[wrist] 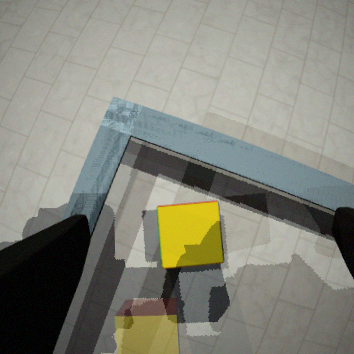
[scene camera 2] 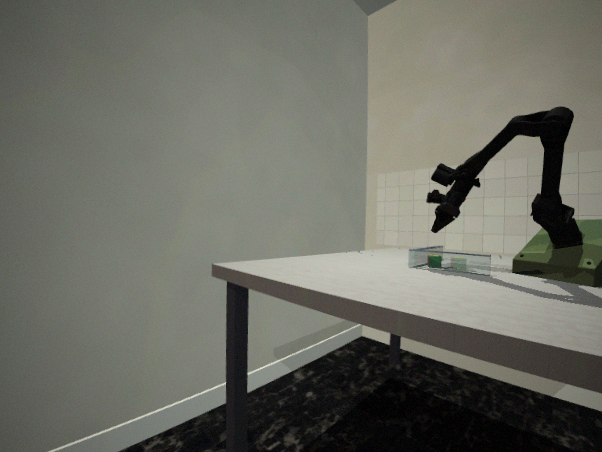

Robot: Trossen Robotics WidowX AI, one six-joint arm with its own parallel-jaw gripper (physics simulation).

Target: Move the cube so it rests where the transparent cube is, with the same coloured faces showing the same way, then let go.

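Pixels of known places: gripper, fingertip midpoint: (wrist: 214, 224) (scene camera 2: 433, 232); arm's base, link origin: (scene camera 2: 568, 240).
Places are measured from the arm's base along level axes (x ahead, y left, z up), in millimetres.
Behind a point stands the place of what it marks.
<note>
The solid cube (scene camera 2: 434, 261) (wrist: 190, 235) stands inside the low clear-walled enclosure, yellow face up. In the scene view its green face shows. In the wrist view it has a thin red edge at the top and a thin green edge at the left. The transparent cube (scene camera 2: 459, 264) (wrist: 146, 334) stands apart from it, lower left in the wrist view and cut by the frame edge, with a yellow top and a dull red side. My gripper (scene camera 2: 435, 231) {x 345, y 149, z 12 mm} (wrist: 214, 224) {x 345, y 149, z 12 mm} is open and empty, above the enclosure, with the solid cube between its spread fingers as seen from above.
Clear walls with a bluish rim (scene camera 2: 413, 258) {x 367, y 230, z -78 mm} (wrist: 225, 155) {x 386, y 156, z -48 mm} surround both cubes; a corner shows at upper left in the wrist view. The enclosure stands on the pale table (scene camera 2: 320, 280) {x 355, y 641, z -108 mm}. The green arm base (scene camera 2: 542, 260) {x 49, y 65, z -59 mm} is to the right in the scene view.
</note>
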